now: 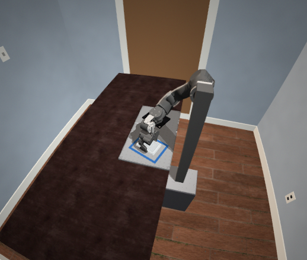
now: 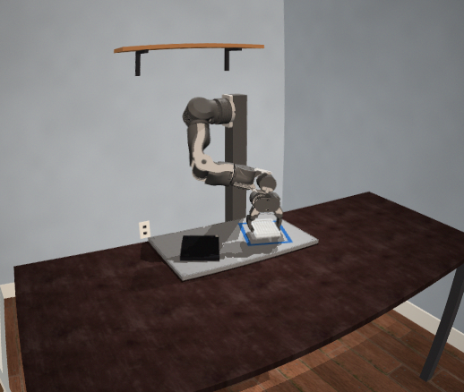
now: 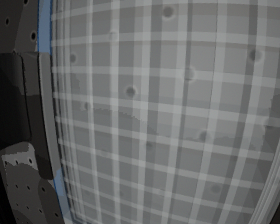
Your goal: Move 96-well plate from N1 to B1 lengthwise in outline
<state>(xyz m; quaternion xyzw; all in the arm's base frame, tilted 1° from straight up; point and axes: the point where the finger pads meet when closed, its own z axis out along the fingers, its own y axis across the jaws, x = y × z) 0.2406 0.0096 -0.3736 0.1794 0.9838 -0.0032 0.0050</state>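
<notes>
Right now my hand is right at the white 96-well plate. The rest, counted from my hand: black plate nest N1: 25 cm to the right, 1 cm below, 1 cm ahead.
</notes>
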